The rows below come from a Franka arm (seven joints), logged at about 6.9 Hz.
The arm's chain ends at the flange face. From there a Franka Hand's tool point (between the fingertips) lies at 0.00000 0.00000 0.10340 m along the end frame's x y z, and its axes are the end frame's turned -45 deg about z.
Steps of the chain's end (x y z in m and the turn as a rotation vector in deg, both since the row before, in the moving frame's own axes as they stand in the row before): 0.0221, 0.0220, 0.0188, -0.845, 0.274, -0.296; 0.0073, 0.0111, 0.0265, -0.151, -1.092, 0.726; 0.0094, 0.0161, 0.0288, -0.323, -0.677, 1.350; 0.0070, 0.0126, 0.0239, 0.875, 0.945, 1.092; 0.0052, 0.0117, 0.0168, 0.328, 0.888, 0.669; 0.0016, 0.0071, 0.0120, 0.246, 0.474, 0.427; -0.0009, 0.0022, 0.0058, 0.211, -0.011, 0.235; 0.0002, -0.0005, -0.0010, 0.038, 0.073, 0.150; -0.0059, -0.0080, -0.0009, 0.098, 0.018, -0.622; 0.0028, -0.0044, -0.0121, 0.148, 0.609, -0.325; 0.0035, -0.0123, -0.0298, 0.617, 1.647, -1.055; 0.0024, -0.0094, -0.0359, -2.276, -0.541, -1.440
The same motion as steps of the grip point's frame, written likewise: -0.0007, 0.0326, 0.0188, -0.791, -0.404, -0.296; -0.0043, 0.0118, 0.0265, 0.665, -0.879, 0.726; -0.0060, 0.0176, 0.0288, 0.250, -0.707, 1.350; -0.0016, 0.0140, 0.0239, -0.049, 1.287, 1.092; -0.0030, 0.0127, 0.0168, -0.396, 0.860, 0.669; -0.0030, 0.0064, 0.0120, -0.161, 0.509, 0.427; -0.0019, 0.0006, 0.0058, 0.157, 0.141, 0.235; 0.0006, -0.0002, -0.0010, -0.025, 0.078, 0.150; 0.0016, -0.0099, -0.0009, 0.057, 0.082, -0.622; 0.0061, -0.0005, -0.0121, -0.326, 0.535, -0.325; 0.0141, -0.0049, -0.0298, -0.728, 1.601, -1.055; 0.0048, -0.0027, -0.0360, -1.227, -1.992, -1.440
